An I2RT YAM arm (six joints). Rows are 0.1 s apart.
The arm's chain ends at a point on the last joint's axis. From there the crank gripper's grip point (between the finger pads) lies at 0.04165 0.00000 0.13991 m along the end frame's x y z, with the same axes.
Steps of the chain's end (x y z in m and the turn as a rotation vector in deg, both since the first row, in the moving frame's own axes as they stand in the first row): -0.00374 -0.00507 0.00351 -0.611 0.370 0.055; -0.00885 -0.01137 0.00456 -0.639 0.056 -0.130; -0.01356 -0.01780 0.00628 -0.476 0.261 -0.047; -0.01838 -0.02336 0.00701 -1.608 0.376 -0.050; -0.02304 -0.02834 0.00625 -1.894 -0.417 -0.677; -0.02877 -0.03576 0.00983 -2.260 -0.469 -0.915; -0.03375 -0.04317 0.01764 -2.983 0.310 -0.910; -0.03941 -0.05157 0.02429 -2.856 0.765 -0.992
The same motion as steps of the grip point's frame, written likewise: -0.00284 -0.00354 0.00323 -0.611 0.370 0.055; -0.00871 -0.00990 0.00451 -0.639 0.056 -0.130; -0.01292 -0.01667 0.00608 -0.476 0.261 -0.047; -0.01746 -0.01947 0.00668 -1.608 0.376 -0.050; -0.02403 -0.02420 0.00648 -1.894 -0.417 -0.677; -0.02988 -0.03089 0.01007 -2.260 -0.469 -0.915; -0.03294 -0.03656 0.01724 -2.983 0.310 -0.910; -0.03749 -0.04535 0.02357 -2.856 0.765 -0.992
